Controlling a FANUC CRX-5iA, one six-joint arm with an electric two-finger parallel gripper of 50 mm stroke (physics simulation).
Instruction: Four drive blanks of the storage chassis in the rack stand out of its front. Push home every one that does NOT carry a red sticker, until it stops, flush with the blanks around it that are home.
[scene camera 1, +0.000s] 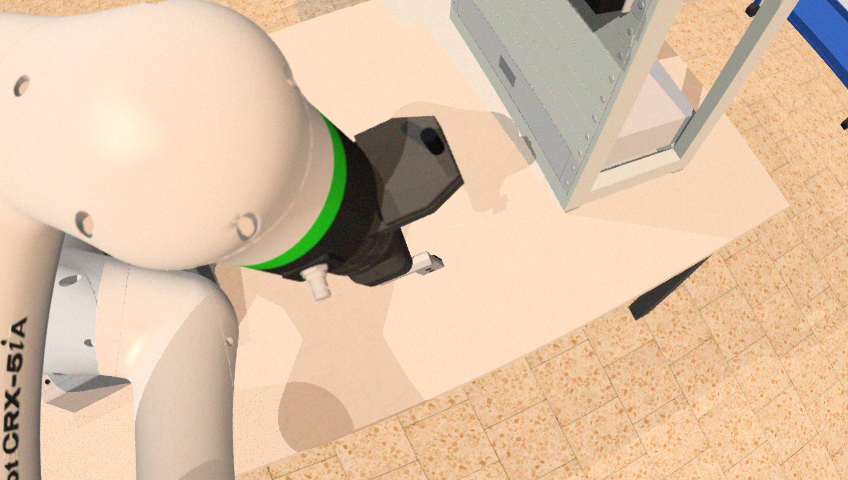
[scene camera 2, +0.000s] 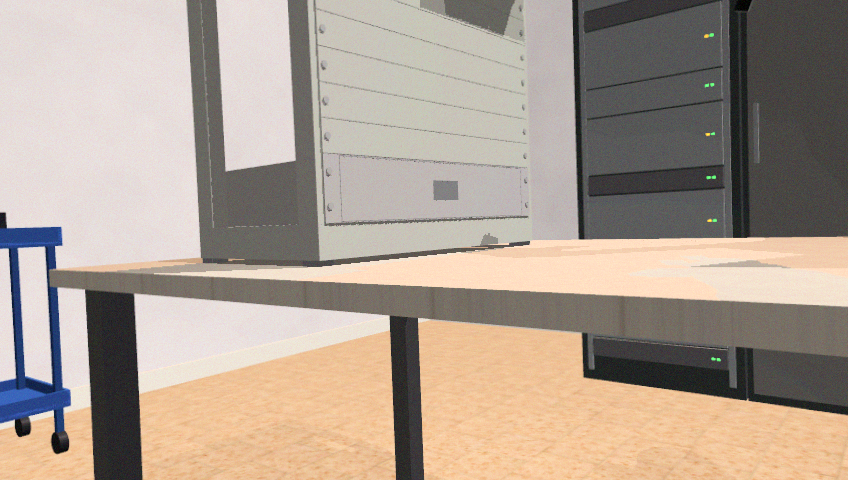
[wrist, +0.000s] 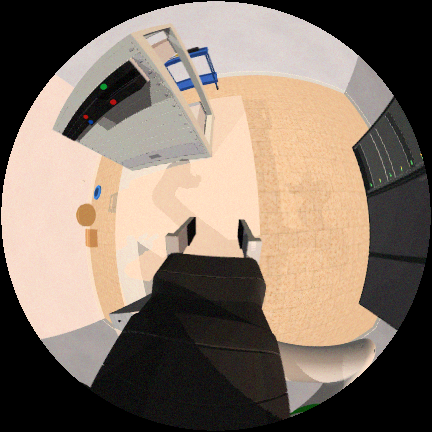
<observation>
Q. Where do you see a grey rack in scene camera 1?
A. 585, 91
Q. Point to my gripper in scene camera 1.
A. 421, 238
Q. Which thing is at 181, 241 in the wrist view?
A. My gripper.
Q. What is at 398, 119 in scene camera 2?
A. A grey rack.
</observation>
